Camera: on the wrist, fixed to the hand. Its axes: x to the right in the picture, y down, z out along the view.
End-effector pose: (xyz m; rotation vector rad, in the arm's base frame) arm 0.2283 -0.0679 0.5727 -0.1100 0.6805 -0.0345
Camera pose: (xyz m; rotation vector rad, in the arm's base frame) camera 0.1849 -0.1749 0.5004 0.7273 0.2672 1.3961
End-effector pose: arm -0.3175 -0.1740 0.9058 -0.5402 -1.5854 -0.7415
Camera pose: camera -0.3264 -0.3097 0.9139 -1.4438 -0.9979 0.8185
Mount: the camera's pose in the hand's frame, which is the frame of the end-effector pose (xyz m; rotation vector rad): 0.0188 -0.0980 -0.0928 0.3016 -0.3343 1.6156
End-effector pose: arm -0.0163 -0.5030 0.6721 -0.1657 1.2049 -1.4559
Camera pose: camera -0.1502 -0.4868 0.6912 0.6320 0.4642 -0.1187
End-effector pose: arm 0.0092 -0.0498 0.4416 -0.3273 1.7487 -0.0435
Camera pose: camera -0.0646 -0.1623 0.4633 1.2523 1.2149 0.8400
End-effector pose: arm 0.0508 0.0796 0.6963 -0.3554 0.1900 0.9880
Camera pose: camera 0.1438 0.0104 0.6246 0.3673 0.3152 2.5401
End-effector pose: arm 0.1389 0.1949 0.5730 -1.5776 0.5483 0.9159
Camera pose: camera 0.2492 0.1292 0.6185 -0.4054 1.6675 2.0501
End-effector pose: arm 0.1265 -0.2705 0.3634 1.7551 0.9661 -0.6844
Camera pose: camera 0.0546 -0.1584 0.3344 1.9217 -0.8788 0.0059
